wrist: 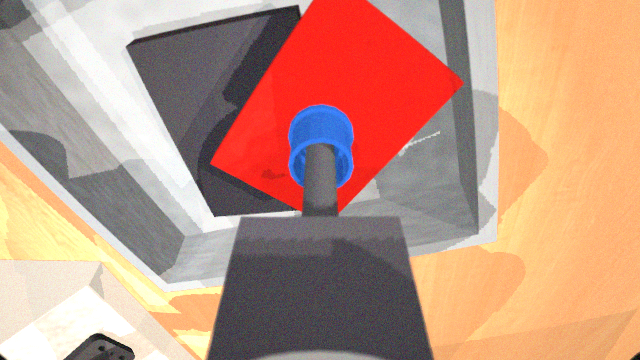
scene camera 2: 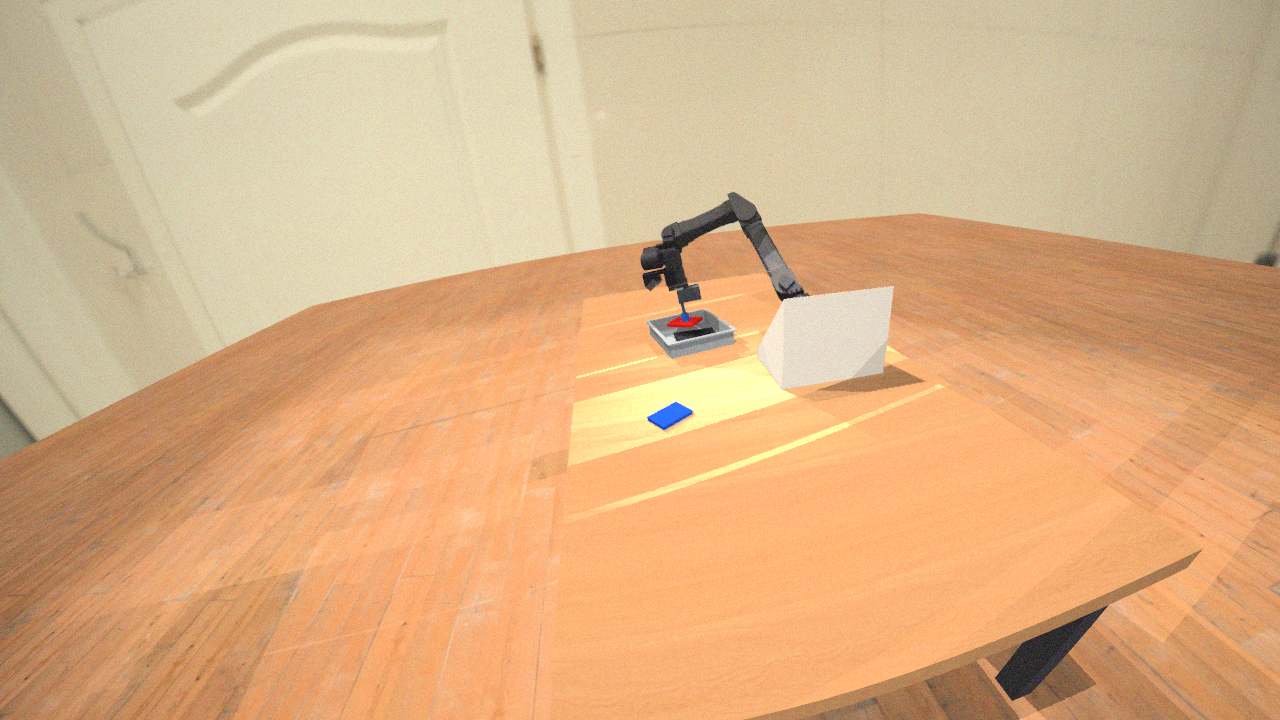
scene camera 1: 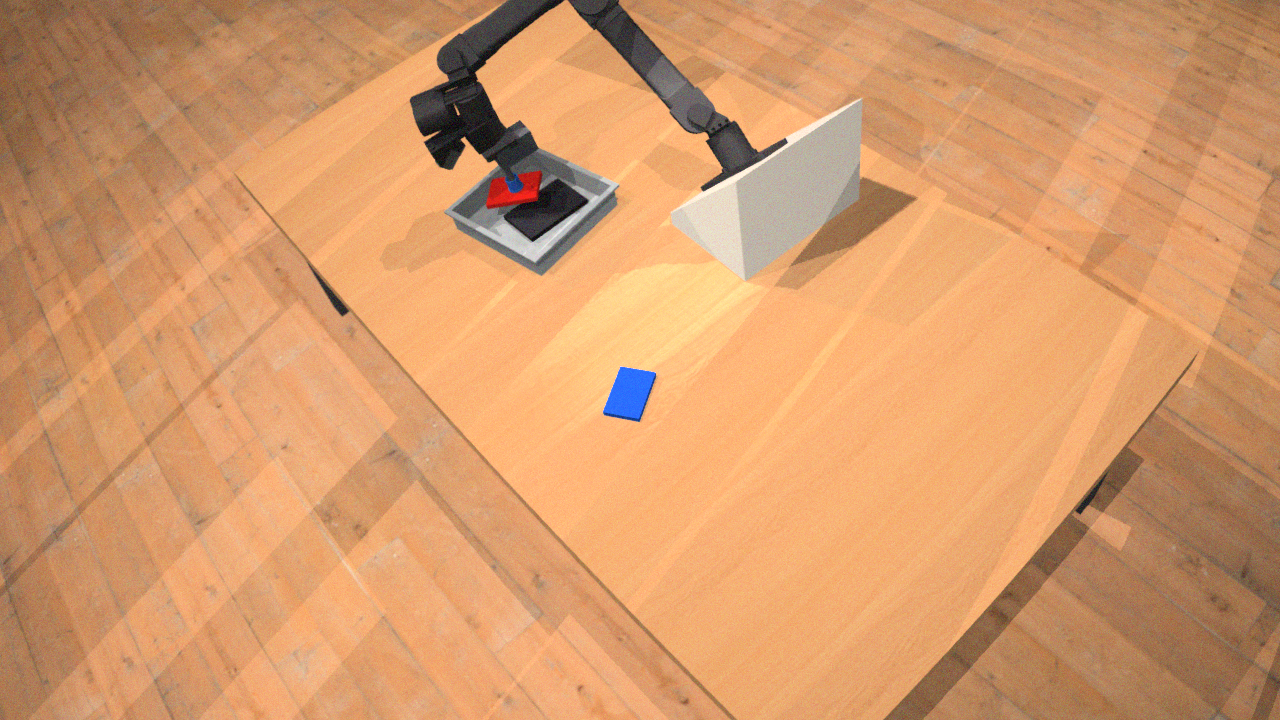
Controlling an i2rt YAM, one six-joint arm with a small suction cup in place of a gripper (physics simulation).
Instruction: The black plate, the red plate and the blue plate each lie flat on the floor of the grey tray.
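Frame: origin at the arm's base, x ahead, y left, z up, level; metres.
Seen in the pictures: hand at its tool point: [wrist: 320, 123] [scene camera 2: 686, 323] [scene camera 1: 518, 191]; arm's base at its link origin: [scene camera 2: 806, 324] [scene camera 1: 744, 168].
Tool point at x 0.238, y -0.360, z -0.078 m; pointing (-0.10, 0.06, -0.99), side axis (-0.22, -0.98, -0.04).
Observation:
Offsets run from my tool point to a thing's top centre.
My suction cup [scene camera 1: 513, 183] [scene camera 2: 685, 317] [wrist: 321, 145] is shut on the red plate {0.004 m ahead, 0.005 m right, 0.017 m up} [scene camera 1: 500, 197] [scene camera 2: 674, 323] [wrist: 350, 65], against its upper face near one edge. The red plate hangs inside the outline of the grey tray {0.003 m ahead, 0.044 m left, 0.011 m up} [scene camera 1: 540, 265] [scene camera 2: 699, 345] [wrist: 488, 175], near rim height, and overlaps part of the black plate in the wrist view. The black plate {0.017 m back, 0.051 m left, 0.026 m down} [scene camera 1: 547, 213] [scene camera 2: 694, 334] [wrist: 170, 95] lies in the tray; the red plate and its shadow cover part of it. The blue plate {0.169 m ahead, 0.475 m left, 0.029 m down} [scene camera 1: 630, 394] [scene camera 2: 669, 415] lies flat on the table, outside the tray.
A white wedge-shaped block [scene camera 1: 796, 214] [scene camera 2: 832, 340] [wrist: 45, 290] stands beside the arm's base, to the right of the tray in both scene views. The tray stands near the table's left edge in the first scene view.

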